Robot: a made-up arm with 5 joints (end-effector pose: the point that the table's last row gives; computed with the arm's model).
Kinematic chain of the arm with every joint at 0, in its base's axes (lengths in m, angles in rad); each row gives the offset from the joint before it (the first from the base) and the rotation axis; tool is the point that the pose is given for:
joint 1: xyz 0 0 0.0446 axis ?
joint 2: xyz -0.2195 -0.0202 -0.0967 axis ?
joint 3: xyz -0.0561 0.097 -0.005 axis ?
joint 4: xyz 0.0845 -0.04 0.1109 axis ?
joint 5: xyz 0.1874 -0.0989 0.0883 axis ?
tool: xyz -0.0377 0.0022 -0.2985
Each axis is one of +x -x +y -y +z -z.
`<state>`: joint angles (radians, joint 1 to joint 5).
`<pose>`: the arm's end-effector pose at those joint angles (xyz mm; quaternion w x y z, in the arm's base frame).
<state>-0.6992 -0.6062 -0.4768 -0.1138 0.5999</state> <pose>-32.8 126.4 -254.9 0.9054 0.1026 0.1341 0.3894</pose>
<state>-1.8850 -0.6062 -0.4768 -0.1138 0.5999</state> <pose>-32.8 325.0 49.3 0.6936 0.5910 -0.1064 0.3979</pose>
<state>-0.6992 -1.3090 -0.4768 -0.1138 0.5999</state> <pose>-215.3 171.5 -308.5 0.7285 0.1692 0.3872 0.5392</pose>
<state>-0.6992 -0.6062 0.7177 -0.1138 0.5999</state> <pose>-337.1 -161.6 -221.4 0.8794 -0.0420 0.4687 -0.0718</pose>
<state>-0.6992 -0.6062 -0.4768 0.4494 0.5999</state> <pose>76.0 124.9 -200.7 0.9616 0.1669 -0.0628 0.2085</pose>
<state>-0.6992 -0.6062 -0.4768 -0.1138 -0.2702</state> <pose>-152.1 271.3 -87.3 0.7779 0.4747 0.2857 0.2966</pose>
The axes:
joint 1: -x
joint 2: -y
joint 3: -z
joint 4: -y
joint 5: -x

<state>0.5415 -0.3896 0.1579 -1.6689 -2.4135</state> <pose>57.0 -85.8 -242.1 0.2668 0.4417 0.0166 -0.8564</pose>
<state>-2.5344 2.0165 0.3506 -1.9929 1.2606</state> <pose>-114.5 410.7 63.7 0.6975 0.7128 -0.0657 -0.0345</pose>
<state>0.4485 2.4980 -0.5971 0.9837 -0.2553</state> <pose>-495.0 175.4 -83.9 0.1805 0.1855 0.8106 -0.5254</pose>
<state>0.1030 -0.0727 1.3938 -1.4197 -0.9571</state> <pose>-170.4 53.5 -116.6 0.3467 0.5976 0.1955 -0.6960</pose>
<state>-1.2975 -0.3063 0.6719 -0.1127 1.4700</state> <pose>-309.1 -191.9 -330.8 0.9173 -0.1113 0.3589 0.1319</pose>
